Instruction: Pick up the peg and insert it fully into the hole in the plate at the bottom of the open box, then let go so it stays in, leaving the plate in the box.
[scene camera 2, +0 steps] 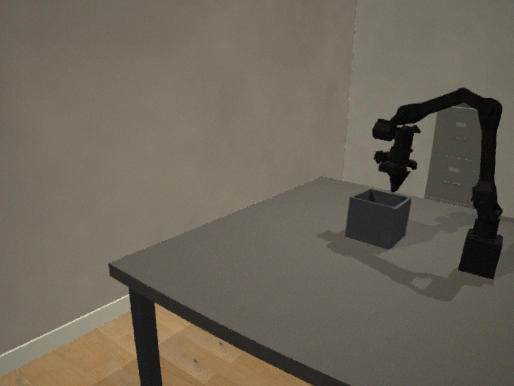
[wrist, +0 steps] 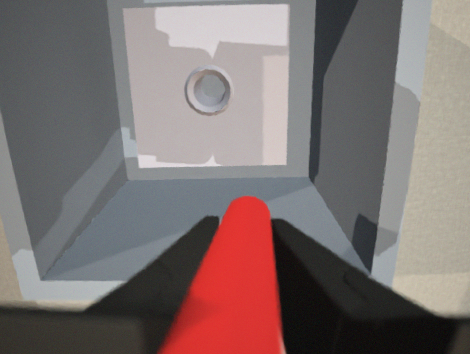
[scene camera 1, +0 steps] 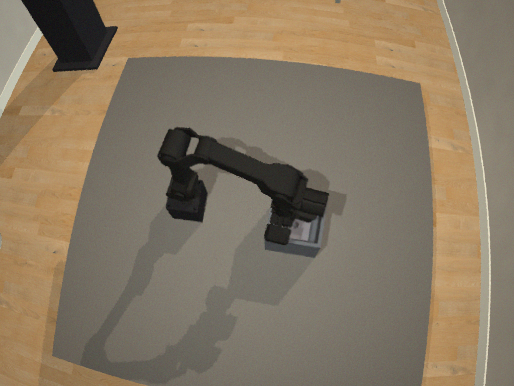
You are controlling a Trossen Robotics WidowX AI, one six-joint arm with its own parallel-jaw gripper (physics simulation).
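Pixels of known places: gripper, fingertip midpoint: [scene camera 2: 394, 191] [wrist: 243, 231] [scene camera 1: 284, 217]; arm's base at its link origin: [scene camera 2: 484, 236] [scene camera 1: 184, 193].
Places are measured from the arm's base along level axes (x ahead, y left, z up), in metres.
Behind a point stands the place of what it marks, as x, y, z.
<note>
The red peg [wrist: 245, 270] @[0.332, -0.057, 0.114] is held between the two black fingers of my gripper [wrist: 243, 231] @[0.310, -0.056, 0.060] [scene camera 2: 394, 190] @[0.310, -0.056, 0.060], its rounded end pointing away from the wrist camera. The gripper is shut on it, with its tips just above the rim of the open grey box [scene camera 2: 375, 220] @[0.331, 0.039, -0.020] [scene camera 1: 292, 248] @[0.344, -0.122, -0.025]. In the wrist view the peg's end shows over the box's near inner wall. The pale square plate [wrist: 165, 120] @[0.330, -0.015, -0.046] [scene camera 1: 304, 231] @[0.375, -0.061, -0.045] lies on the box bottom. Its round raised hole [wrist: 209, 90] shows above and a little left of the peg's end in the wrist view. The arm covers part of the box in scene camera 1.
The box stands on the grey table [scene camera 1: 370, 300] @[0.623, -0.256, -0.103] [scene camera 2: 280, 300] @[0.389, 0.495, -0.103], its four walls rising around the plate. The arm's base [scene camera 1: 186, 202] @[0.013, -0.030, 0.002] [scene camera 2: 481, 255] @[-0.004, 0.048, -0.040] stands apart from the box. A filing cabinet [scene camera 2: 450, 165] stands behind the table, by the wall.
</note>
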